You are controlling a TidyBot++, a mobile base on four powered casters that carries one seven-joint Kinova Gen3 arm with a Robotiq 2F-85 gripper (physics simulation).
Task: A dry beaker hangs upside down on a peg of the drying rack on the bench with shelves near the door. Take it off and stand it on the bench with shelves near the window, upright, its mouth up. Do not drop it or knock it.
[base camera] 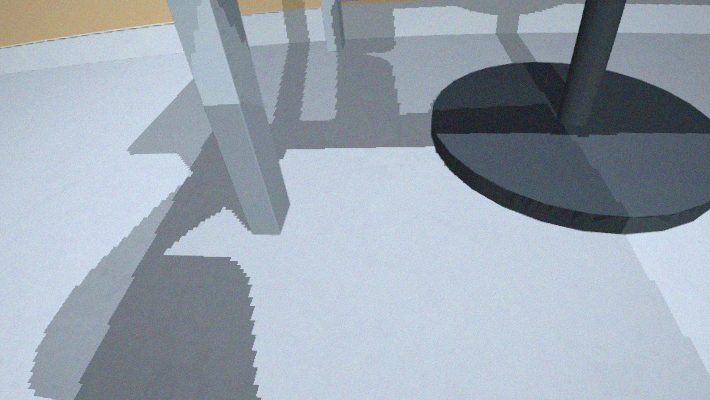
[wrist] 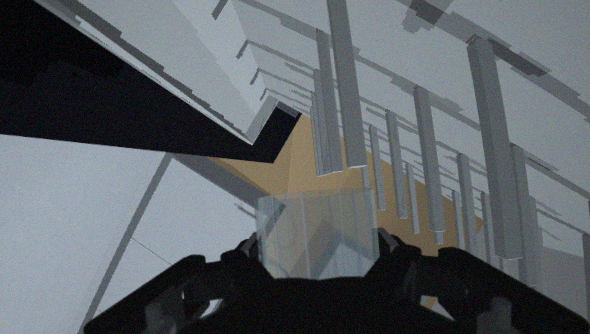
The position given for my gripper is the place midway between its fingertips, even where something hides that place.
Note:
In view: my gripper [wrist: 318, 244], a clear glass beaker [wrist: 320, 234] and a sink counter [wrist: 185, 204].
The base camera view misses the clear glass beaker: it is out of frame.

